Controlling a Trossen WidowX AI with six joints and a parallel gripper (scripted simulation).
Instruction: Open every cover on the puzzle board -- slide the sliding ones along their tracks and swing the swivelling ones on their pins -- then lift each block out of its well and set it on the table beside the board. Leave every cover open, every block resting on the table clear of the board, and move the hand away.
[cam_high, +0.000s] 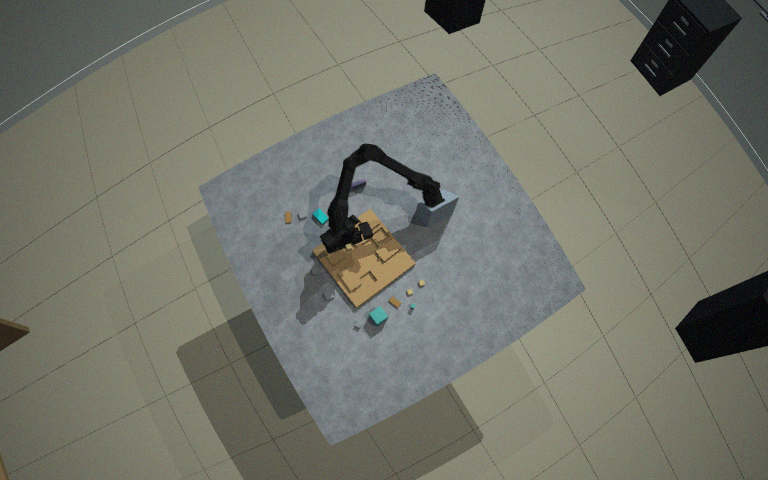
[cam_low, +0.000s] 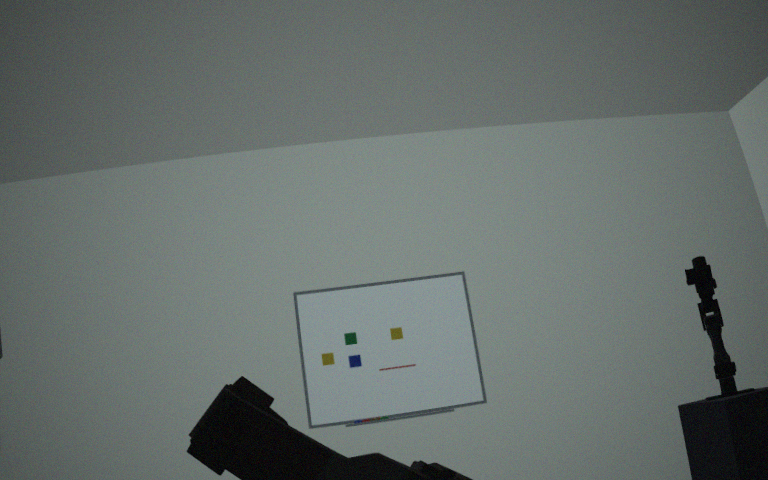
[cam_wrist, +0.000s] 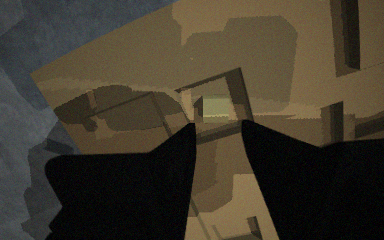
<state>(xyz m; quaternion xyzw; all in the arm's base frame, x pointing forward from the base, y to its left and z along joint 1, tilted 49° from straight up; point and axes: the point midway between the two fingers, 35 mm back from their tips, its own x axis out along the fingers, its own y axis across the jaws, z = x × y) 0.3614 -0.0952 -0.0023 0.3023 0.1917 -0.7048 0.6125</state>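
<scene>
Right now my gripper tip is 5 cm to the right of the tan puzzle board, 3 cm past it and 3 cm above it. The rest, counted from my gripper tip: tiny teal cube (34 cm to the left, 8 cm behind, 4 cm below); purple block (21 cm to the right, 18 cm behind, 3 cm below); orange block (29 cm to the left, 4 cm below, 3 cm behind).
</scene>
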